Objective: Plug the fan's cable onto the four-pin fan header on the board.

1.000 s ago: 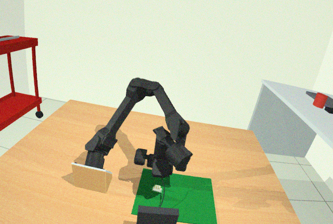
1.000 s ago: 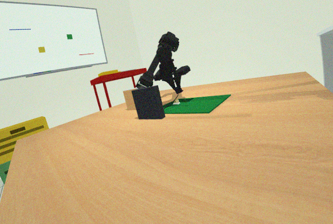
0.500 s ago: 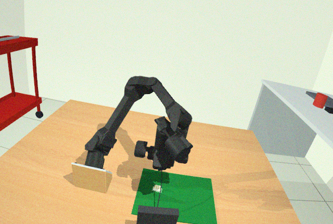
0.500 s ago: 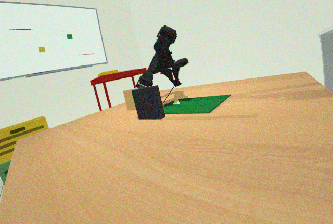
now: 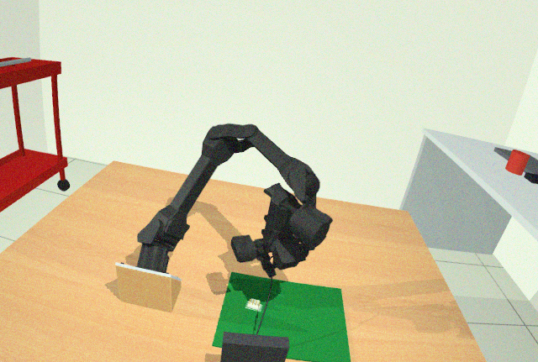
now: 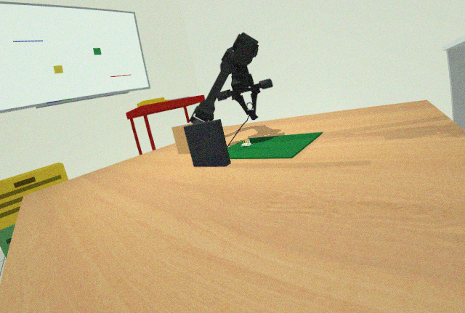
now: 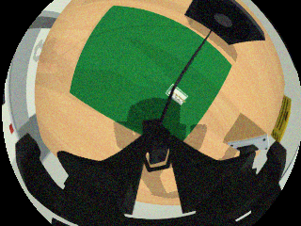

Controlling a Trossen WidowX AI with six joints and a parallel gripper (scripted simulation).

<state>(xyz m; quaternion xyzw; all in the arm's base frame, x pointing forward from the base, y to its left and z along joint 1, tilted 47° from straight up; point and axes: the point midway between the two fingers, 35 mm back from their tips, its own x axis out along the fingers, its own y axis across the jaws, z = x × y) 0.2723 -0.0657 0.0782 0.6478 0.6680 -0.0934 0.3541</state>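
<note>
My gripper tip is 2 cm past the white four-pin header, 4 cm to the left of it and 10 cm above it. The rest, counted from my gripper tip: fan (3 cm behind, 21 cm to the right, 4 cm below); then green board (5 cm ahead, 6 cm to the right, 12 cm below); then dark plug (1 cm to the left).
</note>
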